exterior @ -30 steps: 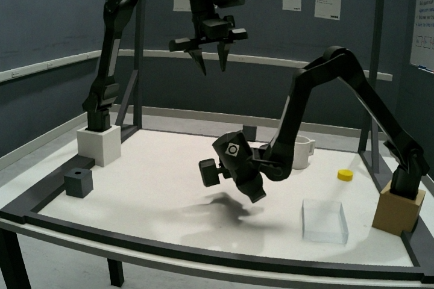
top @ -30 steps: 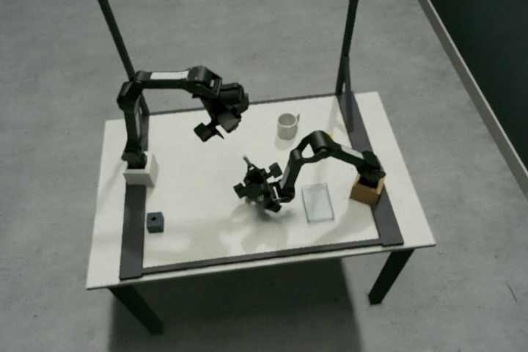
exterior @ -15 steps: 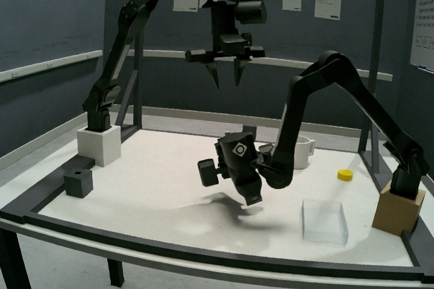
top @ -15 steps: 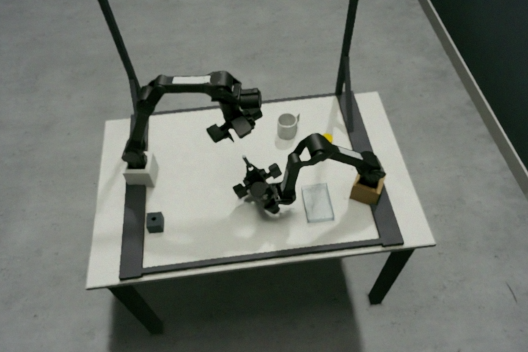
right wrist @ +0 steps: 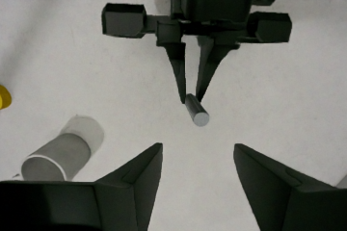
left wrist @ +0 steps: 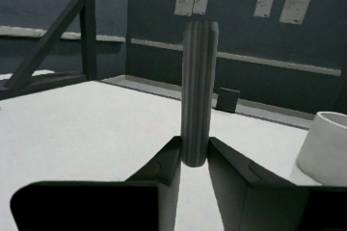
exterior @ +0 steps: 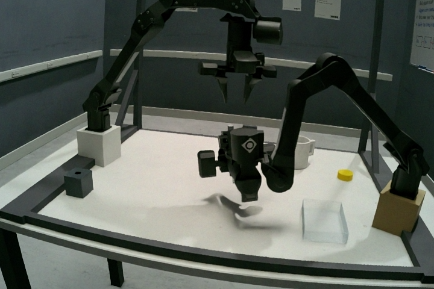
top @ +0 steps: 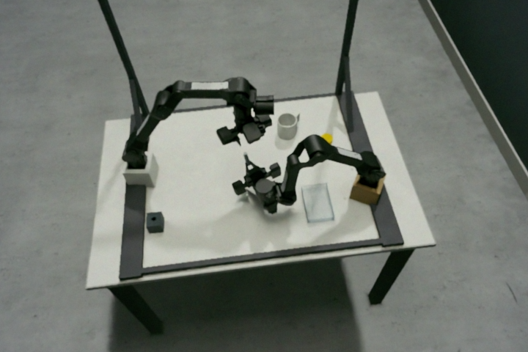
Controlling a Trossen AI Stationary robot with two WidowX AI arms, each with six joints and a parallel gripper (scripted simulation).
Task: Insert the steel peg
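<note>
Now: the steel peg 13 cm below my right hand. Also, from my right hand: white mug: 24 cm behind, 13 cm to the left, 22 cm below; then clear box: 10 cm ahead, 27 cm to the left, 25 cm below; then dark block: 24 cm ahead, 31 cm to the right, 22 cm below.
</note>
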